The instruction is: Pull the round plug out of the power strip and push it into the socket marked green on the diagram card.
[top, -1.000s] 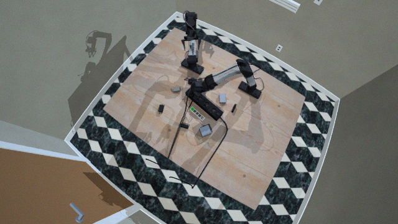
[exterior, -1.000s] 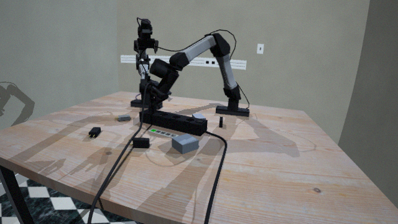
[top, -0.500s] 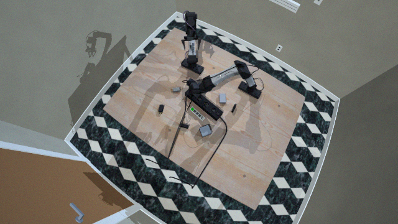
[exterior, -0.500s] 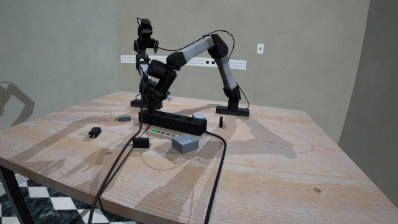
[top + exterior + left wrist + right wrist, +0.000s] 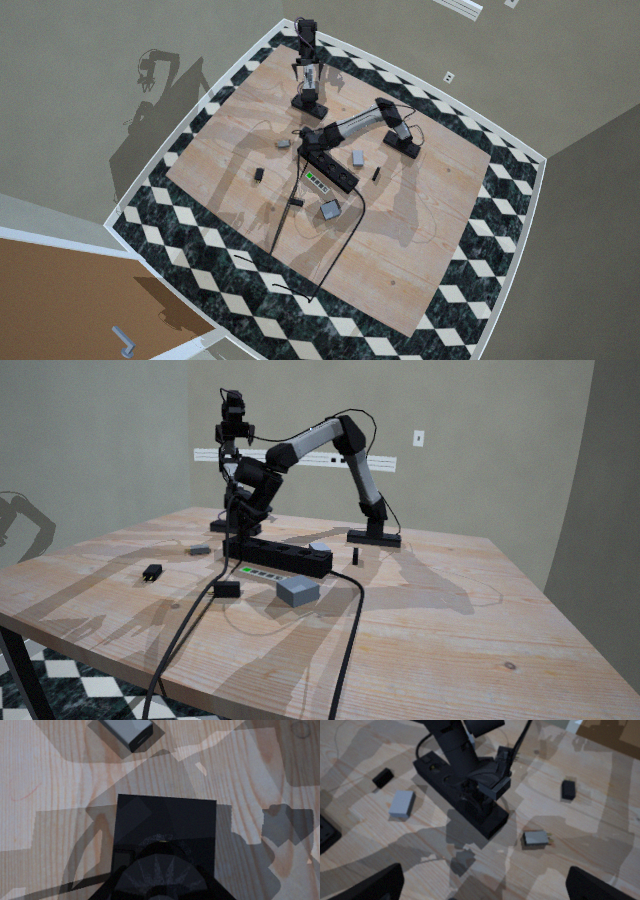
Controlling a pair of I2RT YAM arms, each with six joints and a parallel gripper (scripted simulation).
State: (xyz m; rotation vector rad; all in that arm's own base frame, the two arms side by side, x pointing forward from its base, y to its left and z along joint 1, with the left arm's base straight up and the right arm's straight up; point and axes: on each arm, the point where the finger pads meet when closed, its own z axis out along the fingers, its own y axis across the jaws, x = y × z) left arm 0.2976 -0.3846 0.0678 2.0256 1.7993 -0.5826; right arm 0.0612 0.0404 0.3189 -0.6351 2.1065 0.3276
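Observation:
The round plug is 10 mm below my left hand. Round my left hand: diagram card 120 mm ahead, 90 mm to the left, 90 mm below; then grey plug 20 mm ahead, 160 mm to the right, 80 mm below; then thin black block 40 mm behind, 340 mm to the left, 70 mm below.

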